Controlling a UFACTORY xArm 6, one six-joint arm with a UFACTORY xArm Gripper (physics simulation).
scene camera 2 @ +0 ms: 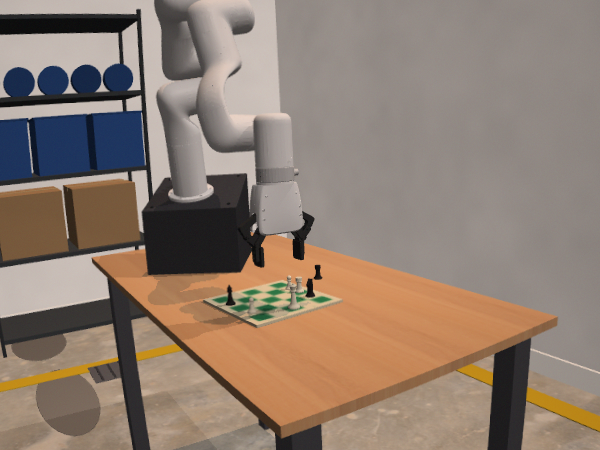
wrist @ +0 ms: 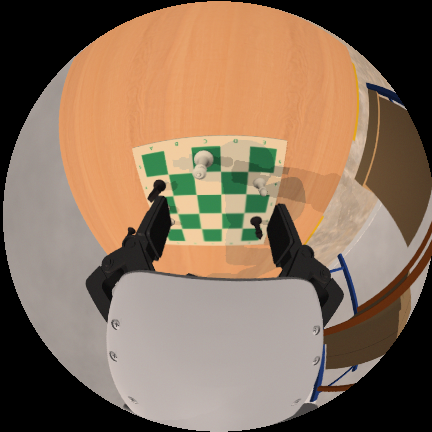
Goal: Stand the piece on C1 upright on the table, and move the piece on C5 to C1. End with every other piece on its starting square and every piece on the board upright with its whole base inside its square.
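Seen in the pictures: gripper, fingertip midpoint: (scene camera 2: pixel 279 262) (wrist: pixel 220 212); arm's base at its link origin: (scene camera 2: pixel 191 194).
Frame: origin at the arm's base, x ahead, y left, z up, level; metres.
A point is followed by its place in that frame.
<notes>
The board (scene camera 2: pixel 336 301) @(x 0.543, y 0.029, z -0.195 m) (wrist: pixel 220 140) @(x 0.533, y -0.083, z -0.194 m) lies flat on the table. A tall white piece (scene camera 2: pixel 293 298) @(x 0.512, y -0.062, z -0.173 m) (wrist: pixel 203 160) @(x 0.513, y -0.061, z -0.174 m) stands upright on C5. The C1 square (wrist: pixel 212 235) @(x 0.354, y -0.057, z -0.194 m) is bare in the wrist view. A black rook-like piece (scene camera 2: pixel 318 273) @(x 0.372, y 0.130, z -0.186 m) stands upright on the table beside the board's A side; in the wrist view the left finger hides most of it. My gripper (scene camera 2: pixel 278 257) @(x 0.497, y -0.080, z -0.096 m) (wrist: pixel 220 212) @(x 0.497, y -0.080, z -0.096 m) is open and empty, pointing down, high above the row 1 side of the board and well clear of the pieces.
Black pieces stand on A4 (scene camera 2: pixel 310 288) @(x 0.480, y 0.012, z -0.175 m) (wrist: pixel 159 187) @(x 0.477, y 0.009, z -0.181 m) and E2 (scene camera 2: pixel 230 296) @(x 0.396, y -0.139, z -0.176 m) (wrist: pixel 256 221) @(x 0.398, y -0.137, z -0.184 m). A white piece (scene camera 2: pixel 251 306) @(x 0.471, y -0.138, z -0.181 m) (wrist: pixel 260 185) @(x 0.472, y -0.135, z -0.180 m) stands on E4. Two white pieces (scene camera 2: pixel 298 284) @(x 0.434, y 0.016, z -0.176 m) (scene camera 2: pixel 289 283) @(x 0.401, y 0.017, z -0.181 m) stand near the A side, mostly hidden by the finger in the wrist view.
</notes>
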